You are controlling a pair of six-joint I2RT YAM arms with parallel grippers.
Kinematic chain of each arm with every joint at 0, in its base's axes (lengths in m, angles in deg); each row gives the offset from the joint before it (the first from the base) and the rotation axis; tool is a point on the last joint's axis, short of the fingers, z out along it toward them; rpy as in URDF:
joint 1: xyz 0 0 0.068 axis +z
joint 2: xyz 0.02 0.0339 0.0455 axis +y
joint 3: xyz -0.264 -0.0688 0 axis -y
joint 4: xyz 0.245 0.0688 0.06 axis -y
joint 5: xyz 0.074 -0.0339 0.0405 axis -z
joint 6: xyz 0.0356 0 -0.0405 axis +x
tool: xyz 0 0 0 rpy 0 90 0
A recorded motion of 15 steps. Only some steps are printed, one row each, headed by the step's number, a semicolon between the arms.
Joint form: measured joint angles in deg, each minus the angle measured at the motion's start. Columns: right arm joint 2, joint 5, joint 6, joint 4, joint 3, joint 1; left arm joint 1, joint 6, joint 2, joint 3, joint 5, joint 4.
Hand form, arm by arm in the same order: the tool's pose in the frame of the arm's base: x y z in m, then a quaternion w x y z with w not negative. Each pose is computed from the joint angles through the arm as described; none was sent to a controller.
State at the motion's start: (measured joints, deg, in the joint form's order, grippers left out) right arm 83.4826 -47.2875 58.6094 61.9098 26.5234 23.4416; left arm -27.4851 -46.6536 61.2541 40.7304 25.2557 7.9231
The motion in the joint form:
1: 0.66 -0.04 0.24 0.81 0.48 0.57; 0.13 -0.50 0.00 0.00 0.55 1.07
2: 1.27 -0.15 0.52 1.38 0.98 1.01; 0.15 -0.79 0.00 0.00 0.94 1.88
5: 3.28 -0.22 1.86 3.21 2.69 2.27; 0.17 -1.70 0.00 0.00 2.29 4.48
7: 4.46 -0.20 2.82 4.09 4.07 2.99; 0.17 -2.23 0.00 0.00 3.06 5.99
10: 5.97 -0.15 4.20 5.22 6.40 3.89; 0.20 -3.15 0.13 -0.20 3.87 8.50
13: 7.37 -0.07 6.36 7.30 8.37 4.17; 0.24 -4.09 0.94 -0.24 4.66 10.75
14: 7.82 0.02 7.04 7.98 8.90 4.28; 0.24 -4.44 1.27 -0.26 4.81 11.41
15: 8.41 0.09 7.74 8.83 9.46 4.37; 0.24 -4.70 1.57 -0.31 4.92 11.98
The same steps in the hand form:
1: 0.2397 0.1354 0.2124 0.33021 -0.09945 0.67613 0.65109; 0.2126 -0.1275 0.2941 0.38603 0.00934 0.76804 -0.51089
2: 0.2408 0.1383 0.2131 0.32814 -0.10294 0.67366 0.65415; 0.2127 -0.1277 0.2956 0.38772 0.01141 0.76376 -0.51596
5: 0.2448 0.1470 0.2154 0.32150 -0.10905 0.66604 0.66418; 0.2128 -0.1284 0.3003 0.39233 0.01943 0.74983 -0.53241
7: 0.2482 0.1527 0.2182 0.31790 -0.11186 0.66081 0.67064; 0.2127 -0.1289 0.3031 0.39485 0.02435 0.74167 -0.54168
10: 0.2536 0.1606 0.2243 0.31557 -0.11660 0.65130 0.68017; 0.2130 -0.1294 0.3060 0.39920 0.02881 0.73001 -0.55398
13: 0.2593 0.1652 0.2305 0.31590 -0.11618 0.63943 0.69126; 0.2154 -0.1309 0.3066 0.39888 0.03116 0.72246 -0.56390
14: 0.2608 0.1666 0.2320 0.31571 -0.11551 0.63602 0.69460; 0.2163 -0.1314 0.3064 0.39817 0.03073 0.72083 -0.56650
15: 0.2626 0.1680 0.2332 0.31570 -0.11502 0.63231 0.69807; 0.2172 -0.1320 0.3059 0.39758 0.03037 0.71968 -0.56839

